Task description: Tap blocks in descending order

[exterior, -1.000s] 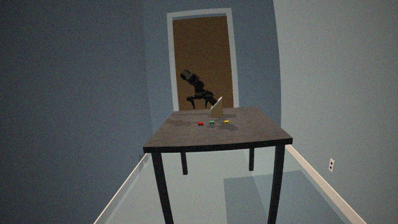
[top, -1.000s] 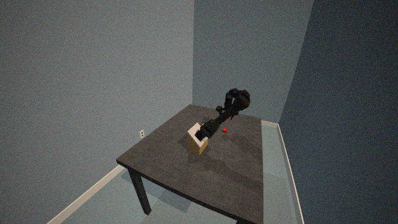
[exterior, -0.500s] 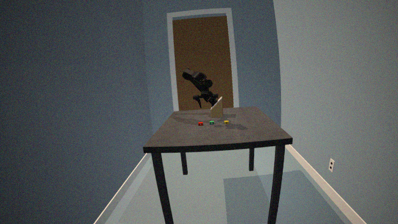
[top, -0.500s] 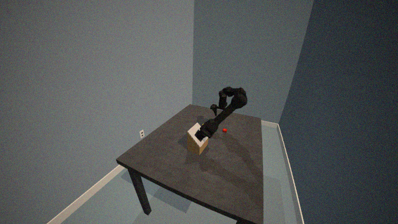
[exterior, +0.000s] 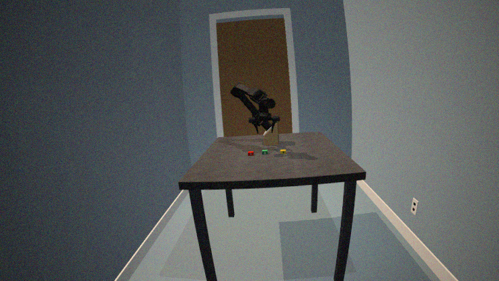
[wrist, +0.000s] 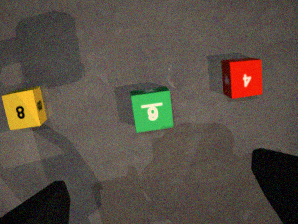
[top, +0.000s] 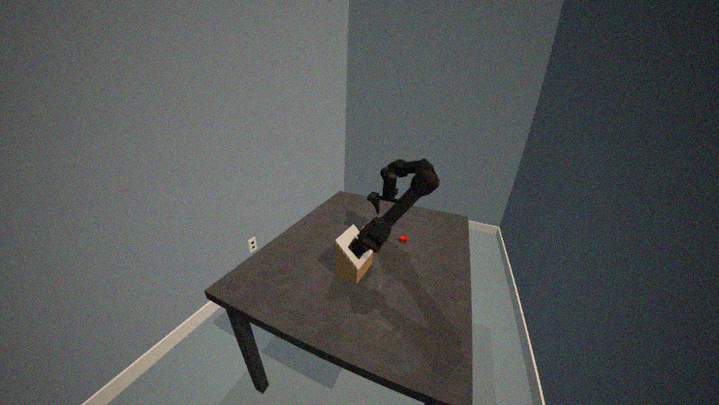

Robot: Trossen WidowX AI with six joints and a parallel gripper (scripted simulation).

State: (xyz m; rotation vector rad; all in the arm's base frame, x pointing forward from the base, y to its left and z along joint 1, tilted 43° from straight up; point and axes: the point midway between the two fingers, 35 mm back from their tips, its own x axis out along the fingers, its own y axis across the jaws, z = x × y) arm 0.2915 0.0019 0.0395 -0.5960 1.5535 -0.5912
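Right now my gripper tip is 120 mm above the yellow block, 110 mm to the right of it and 10 mm short of it. The rest, counted from my gripper tip: red block: 120 mm below, 90 mm to the right, 20 mm ahead; green block: 120 mm below, 10 mm to the right.
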